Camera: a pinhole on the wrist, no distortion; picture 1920 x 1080 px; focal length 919.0 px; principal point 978.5 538.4 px. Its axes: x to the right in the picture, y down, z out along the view. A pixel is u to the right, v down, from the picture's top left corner.
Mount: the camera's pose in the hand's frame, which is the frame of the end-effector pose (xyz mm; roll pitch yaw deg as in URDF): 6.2 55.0 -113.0 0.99 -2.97 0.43
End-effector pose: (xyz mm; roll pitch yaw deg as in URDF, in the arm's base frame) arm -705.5 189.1 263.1 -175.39 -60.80 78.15
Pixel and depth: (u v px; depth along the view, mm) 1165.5 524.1 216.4
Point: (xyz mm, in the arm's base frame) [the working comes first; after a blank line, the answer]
In the camera's frame: 44.0 -3.4 216.4

-643.4 292.6 244.1
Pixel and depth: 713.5 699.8 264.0
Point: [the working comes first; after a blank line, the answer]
In the camera's frame: -76.1 46.4 264.0

-604.0 264.0 114.4
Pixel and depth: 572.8 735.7 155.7
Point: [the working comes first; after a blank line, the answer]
In the camera's frame: -68.7 33.4 155.7

-624.3 178.0 178.8
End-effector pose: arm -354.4 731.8 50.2 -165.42 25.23 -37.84
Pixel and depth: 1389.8 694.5 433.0
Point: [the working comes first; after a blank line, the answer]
In the camera's frame: 193.8 73.5 433.0

-367.8 697.7 -342.5
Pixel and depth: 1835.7 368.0 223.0
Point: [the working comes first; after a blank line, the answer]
In the camera's frame: 208.0 -41.3 223.0

-237.7 665.5 -143.6
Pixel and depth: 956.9 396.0 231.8
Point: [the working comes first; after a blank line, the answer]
In the camera's frame: -5.4 -35.9 231.8

-392.5 780.5 -51.5
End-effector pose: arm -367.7 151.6 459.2 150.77 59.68 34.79
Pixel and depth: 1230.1 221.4 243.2
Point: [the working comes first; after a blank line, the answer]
In the camera's frame: 66.6 -83.9 243.2

-414.9 75.1 340.6
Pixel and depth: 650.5 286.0 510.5
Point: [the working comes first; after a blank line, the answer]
In the camera's frame: -182.2 -140.2 510.5

-662.6 -180.6 439.6
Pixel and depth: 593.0 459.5 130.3
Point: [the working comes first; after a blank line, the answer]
In the camera's frame: -54.7 -11.2 130.3

-360.6 104.5 510.6
